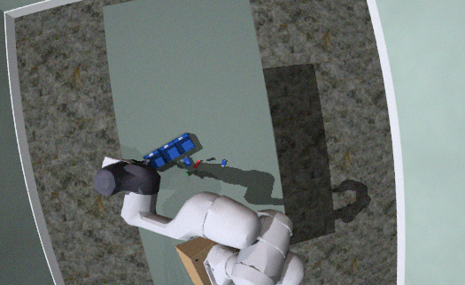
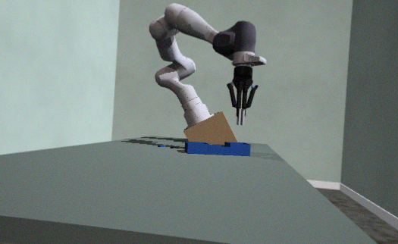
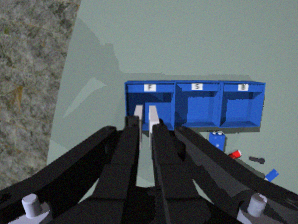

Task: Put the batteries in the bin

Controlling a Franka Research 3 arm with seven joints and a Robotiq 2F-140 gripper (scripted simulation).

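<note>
Now: the red cylindrical battery 210 mm to the right of my hand, 150 mm below it and 60 mm behind it. Round my hand: blue nine-volt battery: 160 mm to the right, 140 mm below, 30 mm behind; then blue bin: 130 mm below, 90 mm to the right, 30 mm ahead; then green item: 160 mm to the right, 150 mm below, 100 mm behind.
</note>
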